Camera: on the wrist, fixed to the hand. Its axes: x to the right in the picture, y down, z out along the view.
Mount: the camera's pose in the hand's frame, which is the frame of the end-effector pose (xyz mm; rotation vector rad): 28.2 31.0 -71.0 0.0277 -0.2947 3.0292
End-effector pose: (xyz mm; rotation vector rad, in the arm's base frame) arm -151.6 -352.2 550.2 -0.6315 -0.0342 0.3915
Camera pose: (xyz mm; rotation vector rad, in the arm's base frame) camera -125.6 -359.4 472.3 0.0137 -0.6272 -2.7841
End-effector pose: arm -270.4 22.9 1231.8 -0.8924 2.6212 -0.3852
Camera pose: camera -336.5 39.0 1278.3 2.4447 0.9325 0.5115
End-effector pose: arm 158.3 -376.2 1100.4 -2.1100 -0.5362 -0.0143
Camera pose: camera 209.3 -437.2 1122.2 -0.7944 2.4829 1.6981
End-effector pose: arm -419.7 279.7 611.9 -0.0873 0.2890 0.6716
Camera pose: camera -434.8 308.6 536.2 -0.4820 0.1023 -2.5548
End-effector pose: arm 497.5 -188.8 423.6 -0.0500 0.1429 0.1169
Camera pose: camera 511.6 -159.0 348.0 -0.2648 0.2115 -3.1189
